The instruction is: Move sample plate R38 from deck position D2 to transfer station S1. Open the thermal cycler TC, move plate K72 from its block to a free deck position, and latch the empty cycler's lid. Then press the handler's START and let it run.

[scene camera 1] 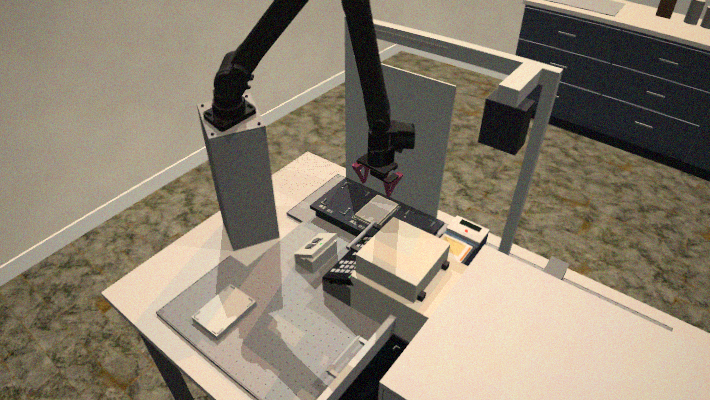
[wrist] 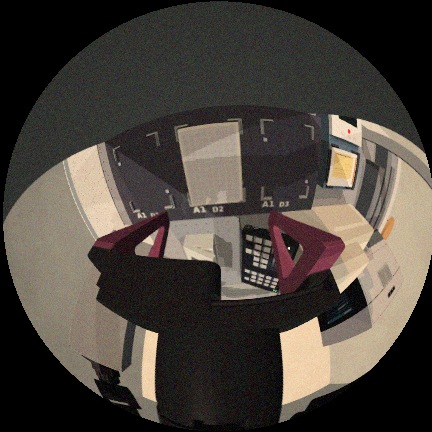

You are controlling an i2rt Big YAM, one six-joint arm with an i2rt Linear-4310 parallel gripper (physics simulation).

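Frame: origin at the arm's base, x ahead, y left, z up, level; centimetres.
Seen in the pictures: gripper, between the fingertips: (scene camera 1: 376, 189) (wrist: 218, 216); arm's base, origin of its link: (scene camera 1: 230, 114).
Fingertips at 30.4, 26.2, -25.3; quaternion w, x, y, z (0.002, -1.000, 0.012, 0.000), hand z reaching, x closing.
Pixels of each thing's middle, then the offset from my fingertips to it, as dx, dy, dz. "pt": a spot on its surface instead. Level surfaces: height alone.
- pale plate, middle of its body: (wrist: 211, 165) (scene camera 1: 376, 211) -0.9, +1.9, -10.3
- dark deck, height of its surface: dz -11.1
- bar handle, a spot on its surface: (scene camera 1: 362, 235) pt +11.1, -19.7, +2.1
- pale pad with corner marks, a spot on its surface: (scene camera 1: 225, 310) pt -8.1, -52.9, -13.7
- two-button box, middle of its body: (wrist: 202, 259) (scene camera 1: 316, 248) -4.5, -21.7, -11.6
- white device with a red light, middle of its body: (wrist: 339, 147) (scene camera 1: 458, 245) +25.9, +8.0, -12.9
- open drawer, a spot on its surface: (scene camera 1: 362, 355) pt +30.4, -42.4, -7.0
A pale plate (scene camera 1: 376, 209) (wrist: 212, 165) lies flat at D2 on the dark deck (scene camera 1: 330, 199) (wrist: 287, 150); its label is unreadable. The corner marks at D1 and D3 hold no plate. My gripper (scene camera 1: 375, 187) (wrist: 218, 216) is open and empty, above the deck and slightly to the near side of the plate in the wrist view. The beige cycler (scene camera 1: 402, 260) (wrist: 345, 220) has its lid down, with a bar handle (scene camera 1: 362, 235) on the deck side. K72 does not show. A pale pad with corner marks (scene camera 1: 225, 310) lies at the front left; its label is unreadable.
A two-button box (scene camera 1: 315, 250) (wrist: 200, 245) stands near the keypad (scene camera 1: 345, 267) (wrist: 258, 250). A tall grey panel (scene camera 1: 415, 130) rises behind the deck. A white device with a red light (scene camera 1: 470, 226) (wrist: 346, 129) stands right of it. An open drawer (scene camera 1: 362, 355) is at the front.
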